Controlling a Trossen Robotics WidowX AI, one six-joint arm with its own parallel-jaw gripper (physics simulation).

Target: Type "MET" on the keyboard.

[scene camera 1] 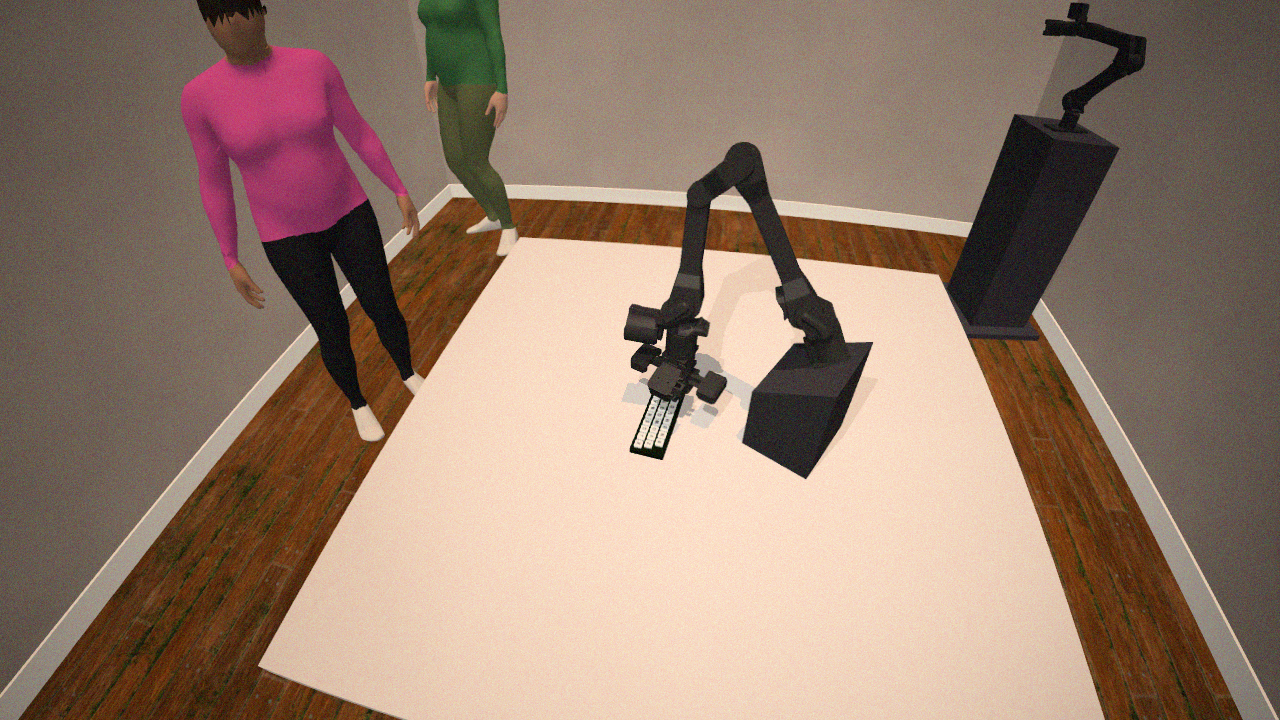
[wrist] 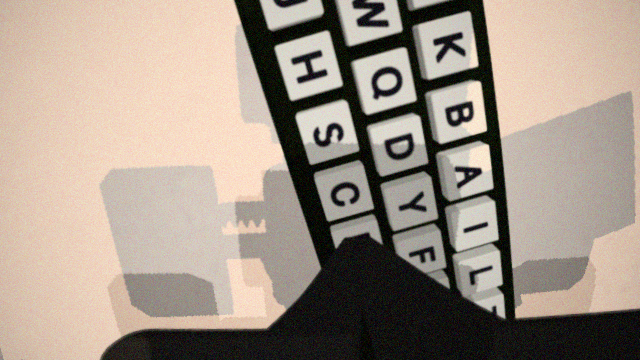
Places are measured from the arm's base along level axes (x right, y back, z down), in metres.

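Where they show: gripper, between the fingertips: [scene camera 1: 675, 400] [wrist: 356, 250]; arm's base, origin of its link: [scene camera 1: 830, 356].
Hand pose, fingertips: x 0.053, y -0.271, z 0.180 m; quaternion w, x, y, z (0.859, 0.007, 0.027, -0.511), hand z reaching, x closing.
Observation:
Each offset is from my fingertips to the top centre of the thing. Level surfaces: height alone.
The keyboard {dx -0.037, dy -0.030, dz -0.001 m} [scene camera 1: 656, 425] [wrist: 398, 145] is a narrow black slab with three rows of white letter keys, lying on the white surface. In the wrist view the S key {dx -0.037, dy -0.011, dz -0.001 m} [wrist: 327, 132], C key {dx -0.019, dy -0.006, dz -0.001 m} [wrist: 344, 191], Y key {dx -0.005, dy -0.022, dz -0.001 m} [wrist: 410, 201], F key {dx +0.013, dy -0.017, dz -0.001 m} [wrist: 421, 252] and L key {dx +0.031, dy -0.032, dz -0.001 m} [wrist: 478, 272] show. A key below C is mostly hidden by the fingers, its letter unclear. Part of a T-like key {dx +0.050, dy -0.027, dz -0.001 m} [wrist: 492, 307] shows at the lower right. No M or E key is readable. My gripper [wrist: 356, 250] is shut and empty, its tips over the far part of the keyboard; contact cannot be told.
My arm's dark base block [scene camera 1: 796, 407] stands right of the keyboard on the white surface {dz +0.017 m} [scene camera 1: 626, 573]. A person in pink [scene camera 1: 286, 152] stands at the left and one in green [scene camera 1: 465, 53] at the back. A second arm on a dark pedestal [scene camera 1: 1020, 223] stands at the back right.

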